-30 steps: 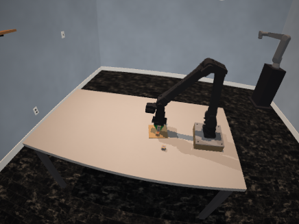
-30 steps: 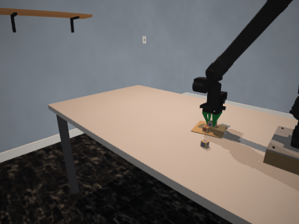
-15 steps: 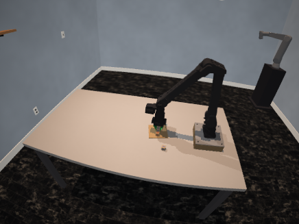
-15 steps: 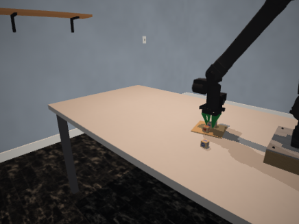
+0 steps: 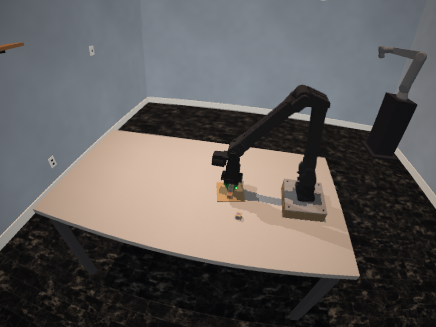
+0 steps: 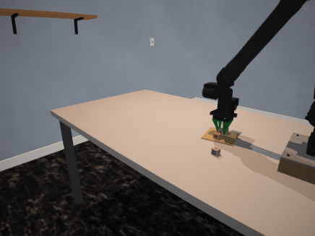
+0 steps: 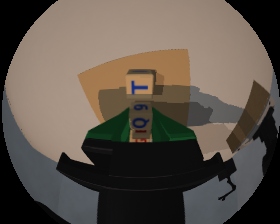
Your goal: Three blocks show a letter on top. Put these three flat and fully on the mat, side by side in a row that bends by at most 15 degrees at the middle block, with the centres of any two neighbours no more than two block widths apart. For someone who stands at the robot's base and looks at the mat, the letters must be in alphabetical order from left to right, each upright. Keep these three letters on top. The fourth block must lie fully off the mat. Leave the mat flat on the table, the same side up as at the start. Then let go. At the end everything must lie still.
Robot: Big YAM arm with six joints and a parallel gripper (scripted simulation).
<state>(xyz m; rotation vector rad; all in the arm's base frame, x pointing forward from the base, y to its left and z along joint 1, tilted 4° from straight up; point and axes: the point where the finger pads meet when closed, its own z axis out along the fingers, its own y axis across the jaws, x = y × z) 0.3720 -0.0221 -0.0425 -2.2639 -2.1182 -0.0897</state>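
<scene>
My hand is 2 cm above the mat.
</scene>
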